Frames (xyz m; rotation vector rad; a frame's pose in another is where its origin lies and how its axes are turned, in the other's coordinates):
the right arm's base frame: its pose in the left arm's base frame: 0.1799 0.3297 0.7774 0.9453 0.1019 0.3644
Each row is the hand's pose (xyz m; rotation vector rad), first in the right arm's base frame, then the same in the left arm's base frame.
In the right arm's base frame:
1: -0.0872 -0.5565 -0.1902 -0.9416 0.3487 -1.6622
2: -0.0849 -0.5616 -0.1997 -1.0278 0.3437 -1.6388
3: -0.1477 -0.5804 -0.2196 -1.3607 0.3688 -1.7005
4: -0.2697 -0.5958 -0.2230 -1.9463 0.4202 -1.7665
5: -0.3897 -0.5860 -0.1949 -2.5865 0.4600 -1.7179
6: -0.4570 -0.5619 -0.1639 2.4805 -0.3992 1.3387
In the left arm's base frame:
1: 0.1971 0.1516 0.2104 -0.3323 0.8759 -0.9298
2: 0.1983 0.1571 0.2009 -0.4040 0.8426 -0.9066
3: 0.1397 0.1406 0.1695 -0.7343 0.8014 -0.9331
4: 0.0289 0.0925 0.1462 -1.3053 0.7164 -0.9544
5: -0.0790 0.0341 0.1619 -1.8962 0.5703 -0.9126
6: -0.1406 -0.0006 0.1946 -2.2580 0.4540 -0.8526

